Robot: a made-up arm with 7 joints.
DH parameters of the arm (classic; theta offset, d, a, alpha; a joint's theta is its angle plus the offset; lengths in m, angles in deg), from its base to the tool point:
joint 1: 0 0.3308 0 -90
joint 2: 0 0 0 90
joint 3: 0 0.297 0.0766 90
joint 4: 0 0 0.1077 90
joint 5: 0 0.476 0 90
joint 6: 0 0 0.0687 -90
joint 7: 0 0.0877 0 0
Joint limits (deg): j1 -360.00..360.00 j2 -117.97..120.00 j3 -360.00..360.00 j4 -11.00..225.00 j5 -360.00..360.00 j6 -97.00..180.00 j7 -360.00..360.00
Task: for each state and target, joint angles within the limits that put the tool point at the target. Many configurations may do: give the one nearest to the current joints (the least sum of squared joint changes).
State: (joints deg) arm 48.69 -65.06 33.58 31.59 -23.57 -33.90 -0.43
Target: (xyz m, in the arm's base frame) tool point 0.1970 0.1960 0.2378
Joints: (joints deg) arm 17.57 -36.96 24.47 -11.00 -31.26 -44.58 -0.43
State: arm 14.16 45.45 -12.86 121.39 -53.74 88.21 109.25
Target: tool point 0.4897 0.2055 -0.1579
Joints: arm 26.35 73.36 3.08 92.34 -48.44 90.99 109.25
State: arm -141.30 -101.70 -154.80 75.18 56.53 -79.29 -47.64
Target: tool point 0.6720 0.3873 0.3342
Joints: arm -155.25 -58.75 -158.64 116.85 47.07 -65.44 -47.64
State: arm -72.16 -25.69 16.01 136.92 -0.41 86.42 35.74
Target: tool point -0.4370 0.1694 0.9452
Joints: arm -55.03 -68.45 -29.51 123.88 -8.87 107.70 35.74
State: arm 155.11 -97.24 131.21 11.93 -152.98 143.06 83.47
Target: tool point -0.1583 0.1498 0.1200
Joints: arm 120.56 -101.01 170.87 -4.60 -169.16 143.32 83.47
